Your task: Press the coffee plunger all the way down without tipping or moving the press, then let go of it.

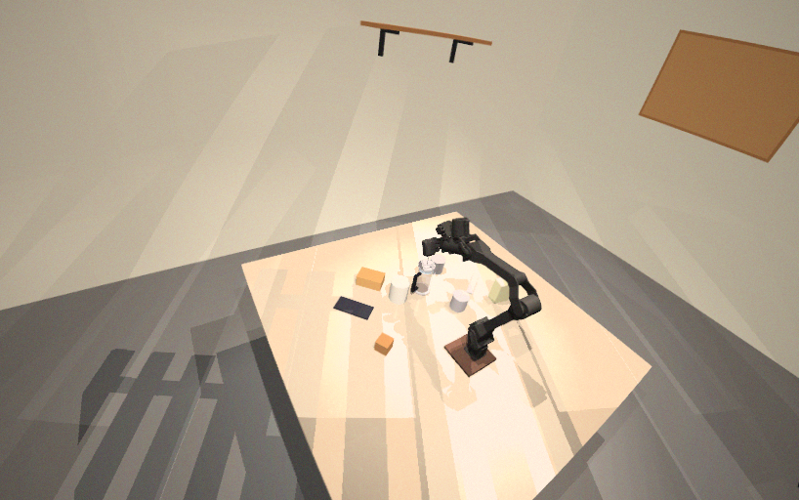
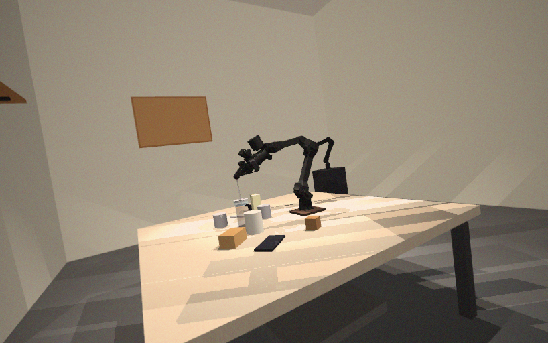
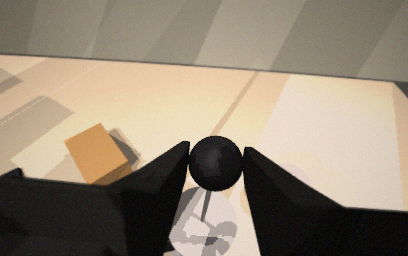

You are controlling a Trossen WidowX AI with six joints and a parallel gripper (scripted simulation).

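Now: gripper tip 13 cm above the coffee press, 2 cm to the right of it and 1 cm past it. Round my gripper tip: small orange cube (31 cm to the left, 24 cm below, 21 cm behind); dark flat slab (32 cm to the left, 26 cm below, 1 cm ahead); orange box (24 cm below, 19 cm to the left, 11 cm ahead).
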